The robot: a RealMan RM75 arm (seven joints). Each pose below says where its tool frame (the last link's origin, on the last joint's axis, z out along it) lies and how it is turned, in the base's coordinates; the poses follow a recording.
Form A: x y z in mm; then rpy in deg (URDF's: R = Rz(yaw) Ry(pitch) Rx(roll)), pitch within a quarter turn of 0, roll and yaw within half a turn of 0.
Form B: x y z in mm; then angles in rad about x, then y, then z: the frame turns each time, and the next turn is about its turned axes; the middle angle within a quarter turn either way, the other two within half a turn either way. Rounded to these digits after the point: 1 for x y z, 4 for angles.
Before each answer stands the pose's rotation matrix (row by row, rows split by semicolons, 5 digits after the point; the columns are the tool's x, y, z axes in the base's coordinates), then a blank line. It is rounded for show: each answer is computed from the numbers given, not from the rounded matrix.
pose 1, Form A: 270.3 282.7 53.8 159.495 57.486 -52.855
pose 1, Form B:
0.32456 -0.56824 -0.75615; -0.42845 -0.80103 0.41807; -0.84326 0.18828 -0.50345

270.3 282.7 53.8 -2.4486 -0.8574 1.0518
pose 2, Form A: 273.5 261.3 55.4 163.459 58.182 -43.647
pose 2, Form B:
0.38150 -0.48660 -0.78593; -0.36390 -0.86064 0.35621; -0.84973 0.15010 -0.50540

273.5 261.3 55.4 -2.5277 -0.9042 0.9059
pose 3, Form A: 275.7 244.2 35.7 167.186 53.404 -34.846
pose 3, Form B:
0.48927 -0.41101 -0.76921; -0.34063 -0.90199 0.26529; -0.80286 0.13222 -0.58132

275.7 244.2 35.7 -2.7135 -0.8776 0.6987
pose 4, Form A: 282.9 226.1 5.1 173.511 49.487 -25.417
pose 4, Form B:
0.58674 -0.34885 -0.73078; -0.27882 -0.93430 0.22214; -0.76026 0.07342 -0.64546

282.9 226.1 5.1 -2.8101 -0.8195 0.5364
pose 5, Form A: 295.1 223.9 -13.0 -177.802 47.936 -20.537
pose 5, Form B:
0.62738 -0.37722 -0.68125; -0.23503 -0.92577 0.29617; -0.74240 -0.02569 -0.66947

295.1 223.9 -13.0 -2.7251 -0.7495 0.5413
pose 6, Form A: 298.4 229.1 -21.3 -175.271 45.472 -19.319
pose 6, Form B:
0.66177 -0.38517 -0.64320; -0.23200 -0.92103 0.31285; -0.71291 -0.05781 -0.69887

298.4 229.1 -21.3 -2.7207 -0.6987 0.5271
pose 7, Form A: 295.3 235.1 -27.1 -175.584 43.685 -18.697
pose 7, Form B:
0.68499 -0.36999 -0.62762; -0.23181 -0.92737 0.29369; -0.69069 -0.05568 -0.72100

295.3 235.1 -27.1 -2.7548 -0.6785 0.4952
